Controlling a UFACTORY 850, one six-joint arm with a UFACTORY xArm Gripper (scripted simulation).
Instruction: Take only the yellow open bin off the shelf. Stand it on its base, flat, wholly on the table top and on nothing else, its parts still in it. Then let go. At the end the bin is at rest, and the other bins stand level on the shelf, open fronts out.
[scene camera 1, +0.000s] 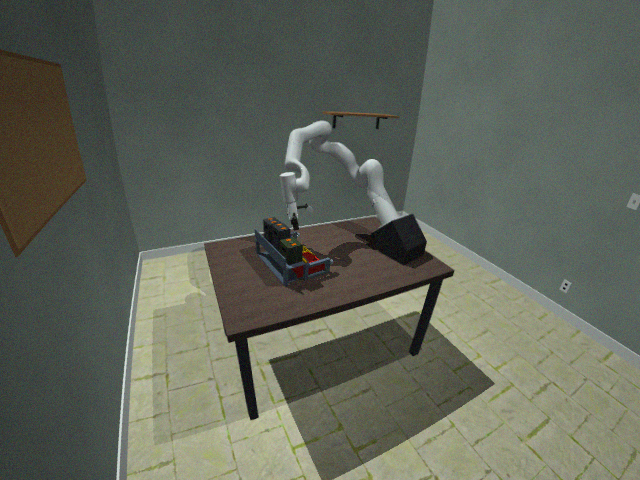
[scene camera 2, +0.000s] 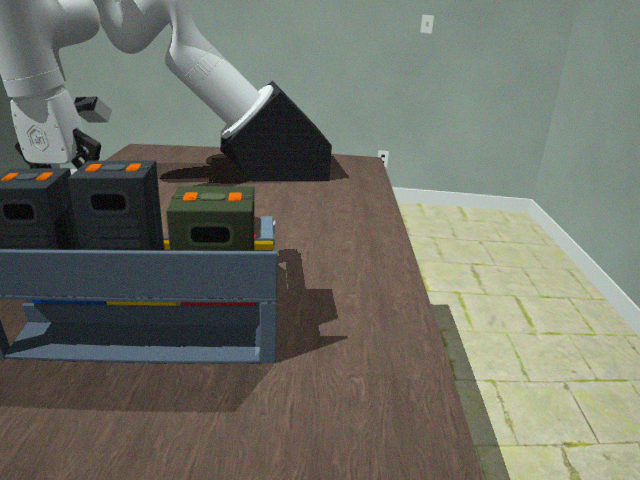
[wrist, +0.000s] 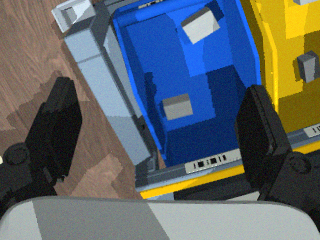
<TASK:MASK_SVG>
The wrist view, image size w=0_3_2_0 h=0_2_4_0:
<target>my gripper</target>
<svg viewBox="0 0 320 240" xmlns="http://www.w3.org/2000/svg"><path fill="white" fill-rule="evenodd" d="M0 164L0 240L320 240L320 177L314 173L314 164L307 155L292 150L277 112L274 111L263 85L252 84L247 88L234 123L246 180L250 182L251 188L259 188L261 191L257 201L144 200L58 196L53 186L56 185L56 182L63 183L64 178L68 177L83 120L73 80L70 80L70 77L58 77L47 101L41 104L25 142L11 145L4 152L2 157L3 163Z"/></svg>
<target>blue open bin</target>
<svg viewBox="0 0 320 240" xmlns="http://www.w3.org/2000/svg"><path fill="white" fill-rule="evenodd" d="M117 8L113 17L113 24L132 91L166 167L239 148L234 130L236 116L246 89L252 84L261 85L259 55L240 0L140 0ZM188 93L193 115L167 121L162 100ZM207 6L212 11L220 28L192 45L180 23Z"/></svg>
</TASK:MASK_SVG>
